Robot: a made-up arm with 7 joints. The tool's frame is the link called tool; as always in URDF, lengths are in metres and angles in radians. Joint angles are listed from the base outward.
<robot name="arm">
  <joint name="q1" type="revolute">
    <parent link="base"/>
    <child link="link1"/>
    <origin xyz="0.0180 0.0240 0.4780" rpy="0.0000 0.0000 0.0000"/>
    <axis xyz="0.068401 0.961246 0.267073"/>
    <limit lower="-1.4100" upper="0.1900"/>
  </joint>
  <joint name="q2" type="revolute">
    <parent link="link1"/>
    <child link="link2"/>
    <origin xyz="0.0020 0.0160 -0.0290" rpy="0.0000 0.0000 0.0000"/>
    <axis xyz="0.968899 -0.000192 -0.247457"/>
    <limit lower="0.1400" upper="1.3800"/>
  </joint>
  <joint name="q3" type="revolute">
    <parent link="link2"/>
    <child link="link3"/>
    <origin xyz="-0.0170 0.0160 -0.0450" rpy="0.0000 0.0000 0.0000"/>
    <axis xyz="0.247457 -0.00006 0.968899"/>
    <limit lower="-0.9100" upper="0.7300"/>
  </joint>
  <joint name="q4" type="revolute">
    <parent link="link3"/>
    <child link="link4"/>
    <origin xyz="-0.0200 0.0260 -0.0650" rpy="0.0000 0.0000 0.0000"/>
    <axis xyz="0.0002 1 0.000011"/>
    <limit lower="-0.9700" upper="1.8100"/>
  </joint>
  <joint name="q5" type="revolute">
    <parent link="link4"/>
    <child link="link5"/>
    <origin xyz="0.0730 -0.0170 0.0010" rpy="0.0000 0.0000 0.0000"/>
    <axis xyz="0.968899 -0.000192 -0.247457"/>
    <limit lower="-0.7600" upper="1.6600"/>
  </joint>
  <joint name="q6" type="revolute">
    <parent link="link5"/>
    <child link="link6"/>
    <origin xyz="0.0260 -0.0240 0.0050" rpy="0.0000 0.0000 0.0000"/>
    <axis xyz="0.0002 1 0.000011"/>
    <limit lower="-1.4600" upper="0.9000"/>
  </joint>
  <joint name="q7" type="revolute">
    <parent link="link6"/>
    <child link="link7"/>
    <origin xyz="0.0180 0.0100 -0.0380" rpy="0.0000 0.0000 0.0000"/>
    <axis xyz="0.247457 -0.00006 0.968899"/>
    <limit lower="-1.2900" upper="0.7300"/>
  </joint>
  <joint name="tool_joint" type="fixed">
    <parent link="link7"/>
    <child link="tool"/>
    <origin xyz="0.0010 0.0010 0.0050" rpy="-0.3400 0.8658 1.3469"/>
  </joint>
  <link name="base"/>
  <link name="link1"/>
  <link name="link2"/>
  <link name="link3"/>
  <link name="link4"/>
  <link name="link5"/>
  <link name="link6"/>
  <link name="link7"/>
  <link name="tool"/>
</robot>
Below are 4 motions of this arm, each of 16 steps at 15 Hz.
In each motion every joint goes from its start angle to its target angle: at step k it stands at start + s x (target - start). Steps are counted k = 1, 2, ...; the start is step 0. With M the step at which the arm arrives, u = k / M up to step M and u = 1 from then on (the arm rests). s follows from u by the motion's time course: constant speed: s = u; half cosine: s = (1 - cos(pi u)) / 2; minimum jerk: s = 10 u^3 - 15 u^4 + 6 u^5.
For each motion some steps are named. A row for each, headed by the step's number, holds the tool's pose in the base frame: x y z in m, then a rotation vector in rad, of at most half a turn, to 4 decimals.
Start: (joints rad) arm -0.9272 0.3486 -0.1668 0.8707 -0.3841 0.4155 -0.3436
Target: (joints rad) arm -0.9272 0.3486 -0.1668 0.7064 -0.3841 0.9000 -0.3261
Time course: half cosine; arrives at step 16
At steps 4, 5, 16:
4: 0.2137 0.0596 0.3513 -0.4788 1.0295 1.2071
5: 0.2125 0.0592 0.3524 -0.4616 1.0498 1.2148
16: 0.1992 0.0555 0.3644 -0.2683 1.2478 1.2899

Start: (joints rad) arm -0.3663 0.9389 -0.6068 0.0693 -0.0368 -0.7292 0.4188
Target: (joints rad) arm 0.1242 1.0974 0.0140 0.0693 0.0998 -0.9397 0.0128
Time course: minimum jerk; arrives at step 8
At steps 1, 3, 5, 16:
1: 0.1448 0.0696 0.3550 -0.7081 -0.2077 0.5533
3: 0.1395 0.0868 0.3579 -0.6107 -0.2414 0.5383
5: 0.1275 0.1153 0.3675 -0.3922 -0.2818 0.4904
16: 0.1193 0.1307 0.3763 -0.2332 -0.2901 0.4465

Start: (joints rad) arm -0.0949 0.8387 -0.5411 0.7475 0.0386 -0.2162 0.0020
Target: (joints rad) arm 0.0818 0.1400 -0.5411 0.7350 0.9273 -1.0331 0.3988
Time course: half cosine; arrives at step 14
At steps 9, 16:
9: 0.0443 0.0599 0.2387 -0.1874 0.3648 0.5665
16: 0.0304 0.0165 0.2395 -0.5015 0.3597 0.3606

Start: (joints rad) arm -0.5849 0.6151 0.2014 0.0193 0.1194 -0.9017 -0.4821
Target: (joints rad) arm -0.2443 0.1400 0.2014 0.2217 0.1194 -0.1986 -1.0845
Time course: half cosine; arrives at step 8
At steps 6, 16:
6: 0.1559 0.0918 0.3351 -0.4404 0.4655 0.4768
16: 0.1441 0.0865 0.3182 -0.4570 0.6909 0.4697

